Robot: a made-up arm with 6 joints. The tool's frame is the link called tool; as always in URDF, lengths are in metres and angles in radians. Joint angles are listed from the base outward.
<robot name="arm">
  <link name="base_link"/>
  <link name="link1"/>
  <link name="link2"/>
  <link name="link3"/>
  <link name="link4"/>
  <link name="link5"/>
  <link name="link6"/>
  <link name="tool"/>
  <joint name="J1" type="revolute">
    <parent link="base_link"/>
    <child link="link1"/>
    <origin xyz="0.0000 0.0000 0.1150" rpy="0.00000 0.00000 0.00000"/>
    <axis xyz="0 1 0"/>
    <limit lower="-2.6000" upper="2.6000"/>
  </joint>
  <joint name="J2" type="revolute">
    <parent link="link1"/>
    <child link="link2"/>
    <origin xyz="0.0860 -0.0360 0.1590" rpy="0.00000 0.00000 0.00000"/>
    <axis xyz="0 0 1"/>
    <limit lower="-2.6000" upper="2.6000"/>
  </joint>
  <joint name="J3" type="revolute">
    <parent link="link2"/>
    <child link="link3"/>
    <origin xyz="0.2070 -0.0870 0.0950" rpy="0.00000 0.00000 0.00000"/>
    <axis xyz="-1 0 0"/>
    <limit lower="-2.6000" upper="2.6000"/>
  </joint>
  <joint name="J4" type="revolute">
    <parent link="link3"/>
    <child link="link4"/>
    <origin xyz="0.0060 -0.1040 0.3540" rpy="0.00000 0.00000 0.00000"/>
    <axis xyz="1 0 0"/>
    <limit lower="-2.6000" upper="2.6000"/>
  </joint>
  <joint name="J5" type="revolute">
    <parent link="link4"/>
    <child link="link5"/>
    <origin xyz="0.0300 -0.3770 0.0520" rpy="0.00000 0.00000 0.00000"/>
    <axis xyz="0 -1 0"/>
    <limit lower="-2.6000" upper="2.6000"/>
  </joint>
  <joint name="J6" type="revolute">
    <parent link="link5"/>
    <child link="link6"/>
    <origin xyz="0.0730 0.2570 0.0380" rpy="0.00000 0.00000 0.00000"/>
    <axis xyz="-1 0 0"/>
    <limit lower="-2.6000" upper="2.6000"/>
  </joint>
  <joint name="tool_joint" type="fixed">
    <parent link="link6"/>
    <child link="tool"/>
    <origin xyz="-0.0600 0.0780 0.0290" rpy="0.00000 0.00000 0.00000"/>
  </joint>
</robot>
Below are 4 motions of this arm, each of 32 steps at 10 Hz.
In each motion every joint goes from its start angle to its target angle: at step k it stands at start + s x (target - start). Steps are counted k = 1, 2, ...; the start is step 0. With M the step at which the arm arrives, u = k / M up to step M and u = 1 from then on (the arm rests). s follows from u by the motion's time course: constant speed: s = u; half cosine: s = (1 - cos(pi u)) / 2; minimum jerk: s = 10 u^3 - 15 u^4 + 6 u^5.
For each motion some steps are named. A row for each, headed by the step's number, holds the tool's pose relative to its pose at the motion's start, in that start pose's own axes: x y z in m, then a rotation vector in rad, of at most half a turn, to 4 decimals.
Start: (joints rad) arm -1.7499 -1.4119 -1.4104 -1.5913 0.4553 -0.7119
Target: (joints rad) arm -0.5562 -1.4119 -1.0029 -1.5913 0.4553 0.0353
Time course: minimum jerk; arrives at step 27
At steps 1, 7, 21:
1: 0.0002 0.0003 0.0001 -0.0010 0.0003 0.0002
7: 0.0409 0.0805 0.0094 -0.2446 0.0681 0.0522
21: 0.1917 0.5687 -0.3043 -1.9412 0.4527 0.6566

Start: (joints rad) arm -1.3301 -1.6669 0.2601 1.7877 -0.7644 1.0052
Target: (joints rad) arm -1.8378 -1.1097 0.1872 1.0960 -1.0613 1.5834
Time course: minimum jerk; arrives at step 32
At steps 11, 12, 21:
11: -0.0182 -0.0415 0.0101 -0.1548 0.1015 0.1636
12: -0.0224 -0.0509 0.0118 -0.1915 0.1182 0.2023
21: -0.0651 -0.1519 0.0232 -0.6105 0.1697 0.6104

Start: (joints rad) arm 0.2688 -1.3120 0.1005 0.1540 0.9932 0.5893
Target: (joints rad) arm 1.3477 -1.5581 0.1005 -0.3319 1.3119 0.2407
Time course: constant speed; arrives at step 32
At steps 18, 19, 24, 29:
18: -0.0495 0.3802 0.1286 -0.3308 -0.3669 0.6010
19: -0.0585 0.4015 0.1317 -0.3458 -0.3850 0.6392
24: -0.1124 0.5044 0.1401 -0.4163 -0.4692 0.8374
29: -0.1803 0.5994 0.1367 -0.4809 -0.5411 1.0464

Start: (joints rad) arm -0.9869 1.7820 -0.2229 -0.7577 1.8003 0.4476
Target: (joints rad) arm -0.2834 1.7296 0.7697 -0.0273 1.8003 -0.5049
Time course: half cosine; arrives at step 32
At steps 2, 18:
2: -0.0006 -0.0015 0.0015 0.0071 0.0007 -0.0038
18: -0.0613 -0.0701 0.1000 0.4382 -0.0105 -0.2393

